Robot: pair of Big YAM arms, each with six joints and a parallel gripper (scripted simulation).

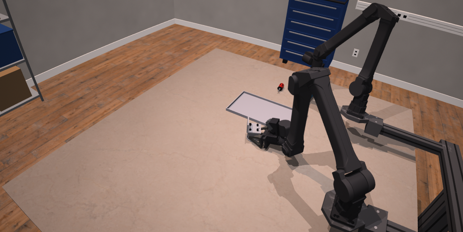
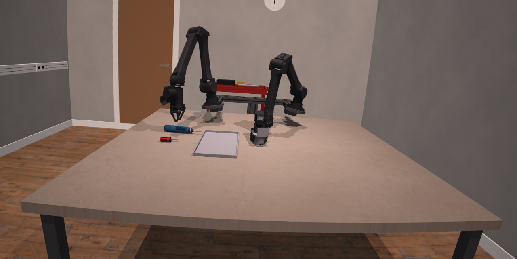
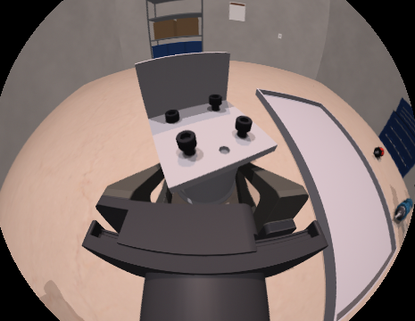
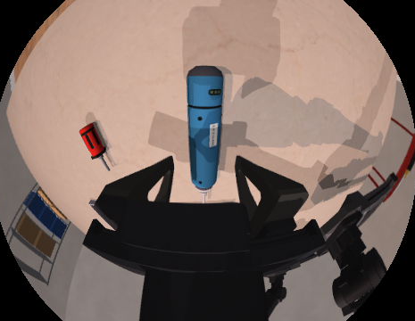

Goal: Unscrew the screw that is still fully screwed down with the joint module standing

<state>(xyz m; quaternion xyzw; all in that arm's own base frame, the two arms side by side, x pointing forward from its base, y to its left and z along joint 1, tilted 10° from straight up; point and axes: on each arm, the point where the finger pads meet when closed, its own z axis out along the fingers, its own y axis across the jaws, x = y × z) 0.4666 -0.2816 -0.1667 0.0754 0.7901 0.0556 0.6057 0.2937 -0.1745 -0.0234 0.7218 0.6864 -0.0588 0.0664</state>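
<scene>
My left gripper is now 1 cm below the joint module. Also, from my left hand: flat grey tray: 23 cm to the right, 2 cm below; red-handled screwdriver: 51 cm to the right, 1 cm below; grey l-shaped bracket: 5 cm above.
</scene>
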